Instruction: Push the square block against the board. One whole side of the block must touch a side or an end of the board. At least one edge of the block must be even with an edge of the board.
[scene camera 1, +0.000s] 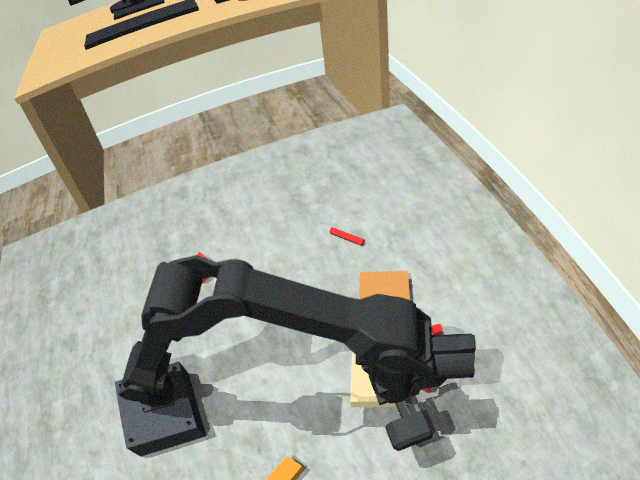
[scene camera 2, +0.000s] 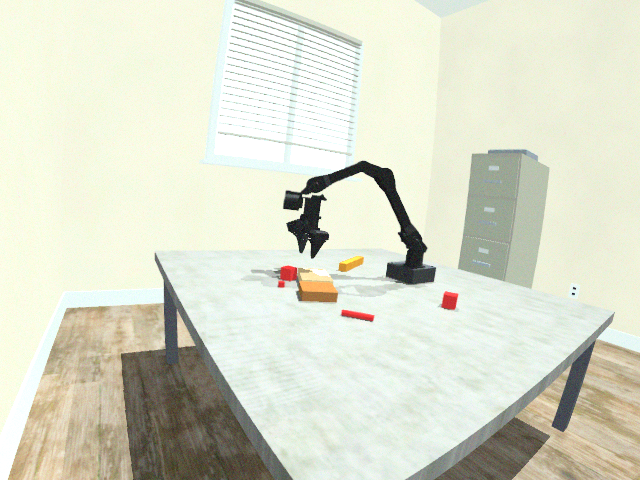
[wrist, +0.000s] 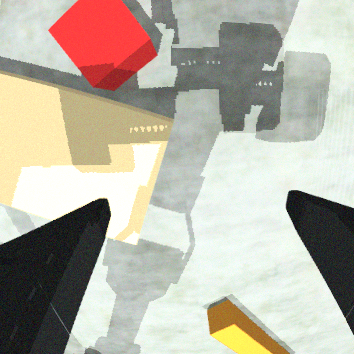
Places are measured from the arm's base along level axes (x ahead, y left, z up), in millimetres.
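Where they show: gripper, fingertip midpoint: (scene camera 1: 391, 405) (scene camera 2: 306, 255) (wrist: 198, 202); arm's base at its link origin: (scene camera 1: 156, 393) (scene camera 2: 413, 266).
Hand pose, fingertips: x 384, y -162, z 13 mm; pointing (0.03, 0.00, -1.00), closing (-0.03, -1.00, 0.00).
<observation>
Things, the pixels of their top centre, and the offset from my fingertips.
- square block at its top centre: (scene camera 1: 384, 291) (scene camera 2: 317, 286) 85 mm ahead, 237 mm left, 39 mm down
- pale yellow board at its top centre: (wrist: 42, 158) (scene camera 1: 379, 360) (scene camera 2: 314, 273) 20 mm ahead, 102 mm left, 39 mm down
- larger red cube at its top centre: (wrist: 96, 32) (scene camera 2: 289, 267) 87 mm ahead, 46 mm left, 29 mm down
- small red cube at its top centre: (scene camera 1: 437, 327) (scene camera 2: 281, 281) 150 mm ahead, 128 mm left, 53 mm down
- red bar at its top centre: (scene camera 1: 346, 234) (scene camera 2: 358, 312) 74 mm ahead, 418 mm left, 55 mm down
- yellow-orange bar at its top centre: (scene camera 2: 352, 259) 270 mm back, 85 mm right, 38 mm down
The square block (scene camera 1: 383, 284) (scene camera 2: 317, 294) is orange and lies flat at the end of the pale yellow board (scene camera 1: 363, 382) (scene camera 2: 310, 277) (wrist: 30, 120). In scene camera 2 the block's end appears against the board's end, and their left sides look nearly in line; a tiny gap cannot be ruled out. In scene camera 1 the arm hides where they meet. The block does not show in the wrist view. My gripper (scene camera 2: 307, 254) (wrist: 198, 202) is open and empty. It hangs well above the table, near the board's far end from the block.
A larger red cube (scene camera 2: 288, 273) (wrist: 102, 37) and a small red cube (scene camera 1: 437, 329) (scene camera 2: 281, 284) lie along the board's outer side. A red bar (scene camera 1: 346, 236) (scene camera 2: 357, 315) lies beyond the block. A yellow-orange bar (scene camera 1: 285, 469) (scene camera 2: 351, 263) (wrist: 240, 332) and another red cube (scene camera 2: 449, 300) lie farther away.
</observation>
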